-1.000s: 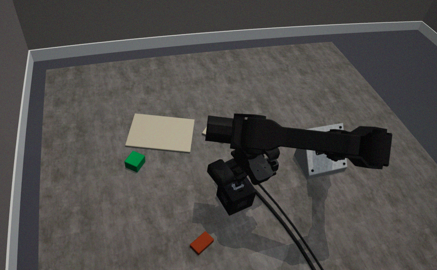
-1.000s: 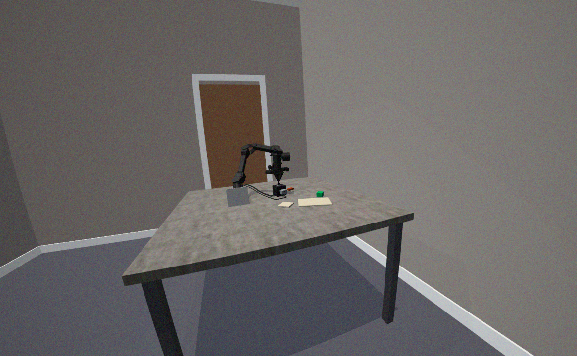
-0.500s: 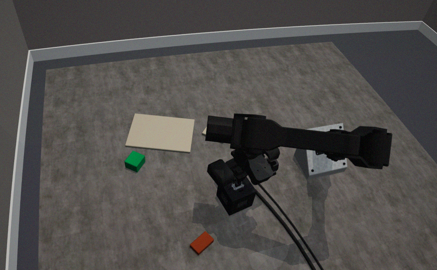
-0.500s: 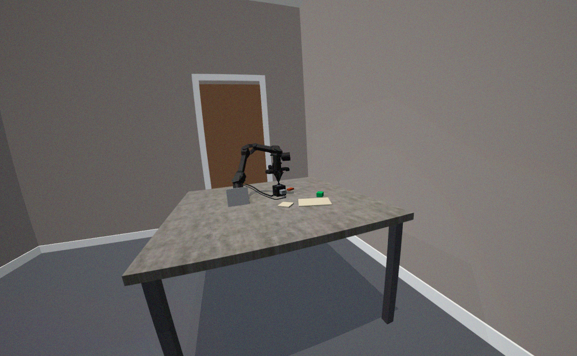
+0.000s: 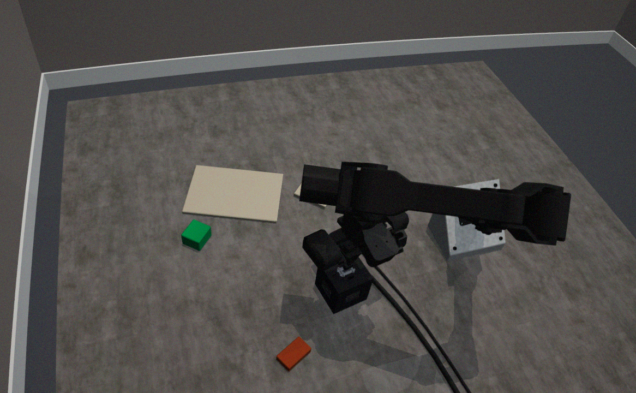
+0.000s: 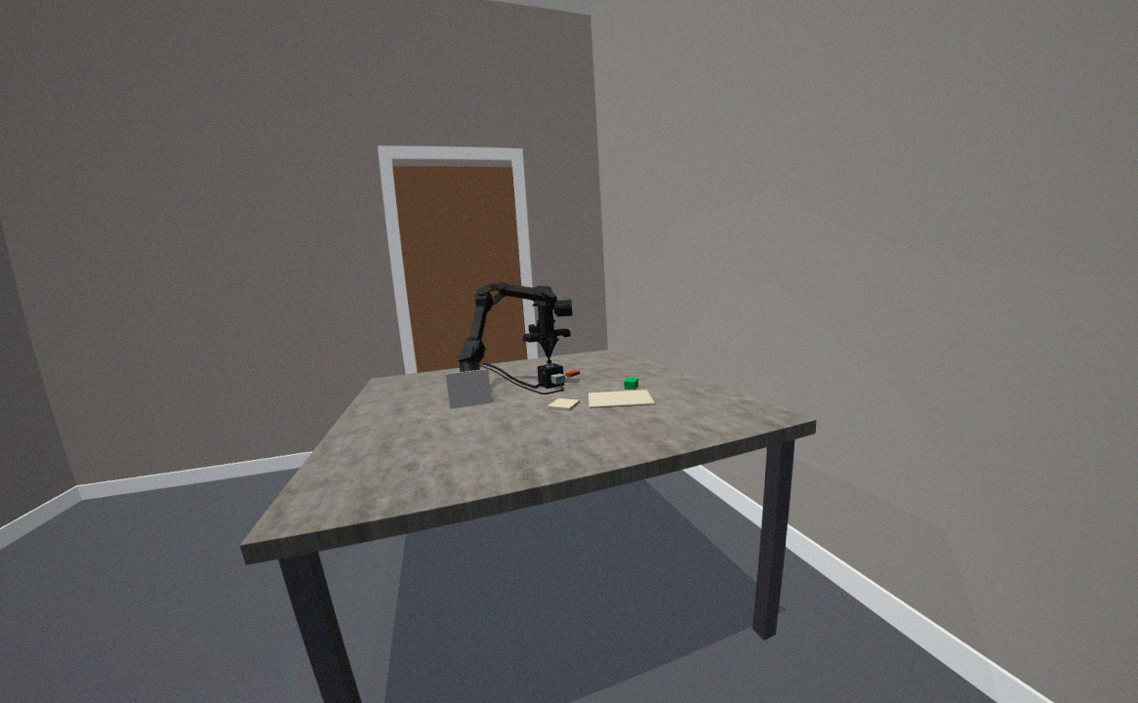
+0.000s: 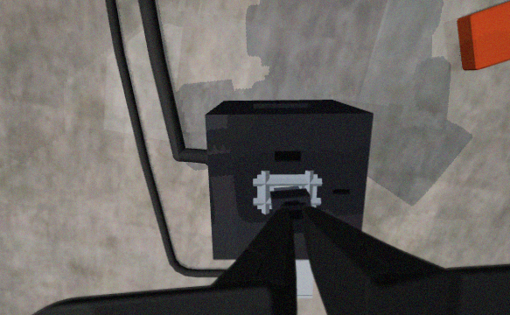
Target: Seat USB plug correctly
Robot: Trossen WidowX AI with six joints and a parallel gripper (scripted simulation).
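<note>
Right now the USB socket is 4 cm below my gripper tip. Also, from my gripper tip: beige tile: 27 cm to the right, 11 cm below, 4 cm behind; then USB plug: 2 cm below; then orange block: 13 cm ahead, 11 cm below, 10 cm to the left.
</note>
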